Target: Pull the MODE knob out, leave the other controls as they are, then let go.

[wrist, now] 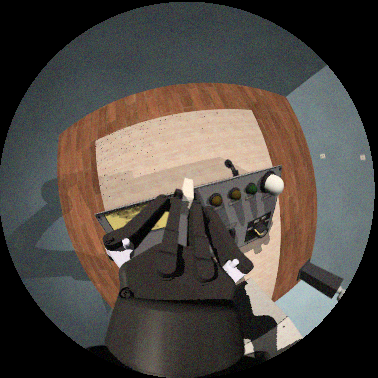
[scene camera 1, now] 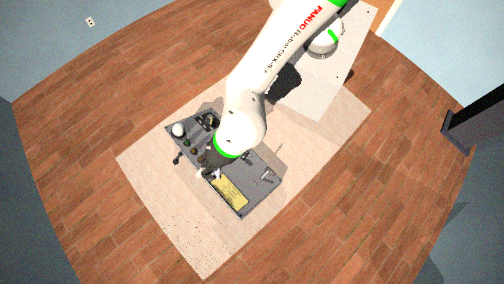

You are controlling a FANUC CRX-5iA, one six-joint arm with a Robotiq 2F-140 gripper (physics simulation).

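Frame: origin at the arm's base, x ahead, y right, z down, level; centimetres.
Where they show: gripper, fingertip midpoint: [wrist: 186,185] [scene camera 1: 200,175].
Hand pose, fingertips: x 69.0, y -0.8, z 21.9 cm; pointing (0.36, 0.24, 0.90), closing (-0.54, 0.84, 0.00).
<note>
Each offset is from my fingertips to the top centre of the thing. "spot": to the spot under its first point.
The grey control panel [scene camera 1: 255,175] [wrist: 200,192] lies below my gripper [scene camera 1: 201,172] [wrist: 186,185]. The gripper is shut, with its pale fingertip pads together and no control between them. The tips are over the panel's long edge, between the yellow display {spot: dx -3.9, dy -12.3, dz +2.4 cm} [scene camera 1: 230,192] [wrist: 117,220] and the nearest amber button {spot: dx -4.5, dy +5.0, dz +0.6 cm} [scene camera 1: 200,159] [wrist: 215,200]. The MODE label is not readable in either view, so I cannot tell which control is the MODE knob. Part of the panel is hidden behind the fingers and the arm.
Another amber button {spot: dx -4.7, dy +9.5, dz +0.6 cm} [scene camera 1: 193,151] [wrist: 235,193], a green button {spot: dx -4.9, dy +14.3, dz +0.7 cm} [scene camera 1: 186,143] [wrist: 251,188] and a white round knob {spot: dx -5.9, dy +19.8, dz -1.9 cm} [scene camera 1: 178,130] [wrist: 274,185] line the same edge. A dark selector with a yellow mark {dx -21.2, dy +19.5, dz +5.5 cm} [scene camera 1: 210,120] [wrist: 259,230] sits in the corner area. A black lever {spot: dx +1.9, dy +19.6, dz +18.3 cm} [scene camera 1: 177,159] [wrist: 230,166] sticks out past the edge.
</note>
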